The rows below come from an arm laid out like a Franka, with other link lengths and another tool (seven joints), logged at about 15 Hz.
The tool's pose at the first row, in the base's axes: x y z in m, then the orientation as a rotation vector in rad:
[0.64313, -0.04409, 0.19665, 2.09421, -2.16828, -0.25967]
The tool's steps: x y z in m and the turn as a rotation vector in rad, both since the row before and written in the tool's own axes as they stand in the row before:
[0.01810, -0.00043, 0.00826, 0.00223, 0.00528, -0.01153]
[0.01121, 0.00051, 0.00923, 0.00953, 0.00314, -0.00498]
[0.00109, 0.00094, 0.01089, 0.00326, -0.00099, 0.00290]
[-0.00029, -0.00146, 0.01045, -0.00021, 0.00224, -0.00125]
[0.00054, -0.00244, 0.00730, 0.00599, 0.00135, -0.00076]
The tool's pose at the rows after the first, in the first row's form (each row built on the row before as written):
[0.64119, -0.06183, 0.18784, 2.10676, -2.15518, -0.25264]
[0.63856, -0.07268, 0.17854, 2.11641, -2.15395, -0.23985]
[0.63555, -0.07339, 0.16800, 2.11520, -2.15928, -0.23734]
[0.63504, -0.07276, 0.15748, 2.11574, -2.15667, -0.23518]
[0.63606, -0.07310, 0.14984, 2.11931, -2.15859, -0.22758]

